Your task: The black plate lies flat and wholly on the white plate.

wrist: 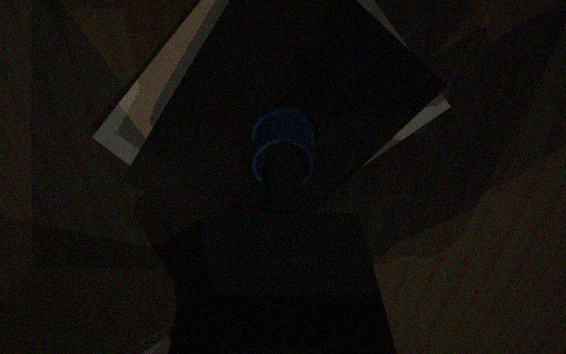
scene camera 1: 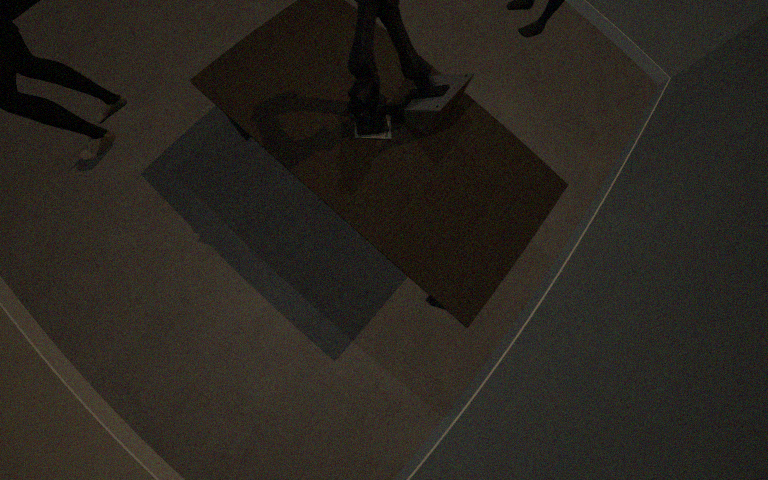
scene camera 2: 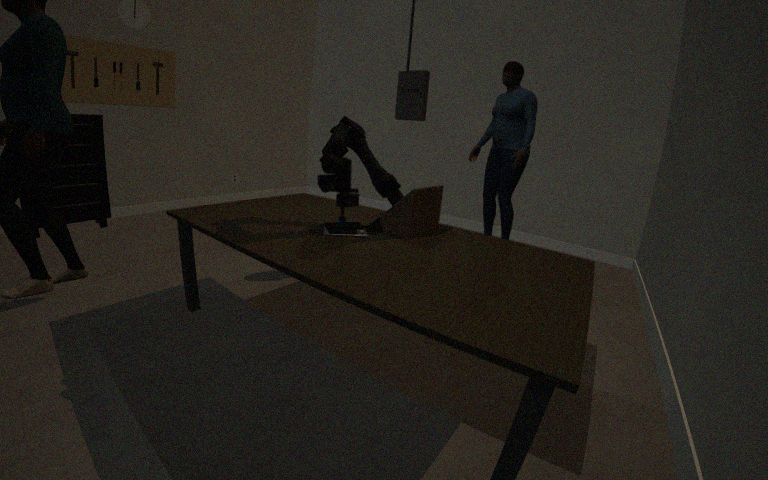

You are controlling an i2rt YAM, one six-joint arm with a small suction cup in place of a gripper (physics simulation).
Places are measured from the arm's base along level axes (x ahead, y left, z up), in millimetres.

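Pixels of known places: end effector, tool point: [wrist: 281, 124] [scene camera 1: 370, 123] [scene camera 2: 342, 227]; arm's base, origin of the base link: [scene camera 1: 427, 93] [scene camera 2: 402, 207].
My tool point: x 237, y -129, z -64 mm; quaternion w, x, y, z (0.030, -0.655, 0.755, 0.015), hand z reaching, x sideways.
Observation:
For each thing: its top centre in the pictures, then the offset to it from my tool point. Level surfaces: height alone.
- black plate, middle of its top: [wrist: 268, 141] [scene camera 2: 343, 223] [scene camera 1: 371, 121] dx -1, dy +6, dz +15 mm
- white plate, middle of its top: [wrist: 259, 122] [scene camera 2: 345, 230] [scene camera 1: 372, 125] dx -3, dy +14, dz -12 mm
- brown table, its level: dz -18 mm
The scene is very dark. My suction cup [wrist: 281, 165] [scene camera 2: 341, 220] sits on the middle of the black plate [wrist: 324, 70] [scene camera 2: 340, 228] and holds it. The black plate is level, right over the white plate [wrist: 420, 122] [scene camera 1: 374, 136] [scene camera 2: 359, 233]. I cannot tell whether the two plates touch. In scene camera 1 the arm [scene camera 1: 364, 90] hides the black plate.
The brown table [scene camera 1: 454, 214] [scene camera 2: 477, 286] carries the arm's base beside a tilted brown panel [scene camera 2: 417, 211] [scene camera 1: 441, 94]. A human figure [scene camera 2: 508, 143] stands behind the table, and a flat panel [scene camera 2: 412, 95] hangs from above.

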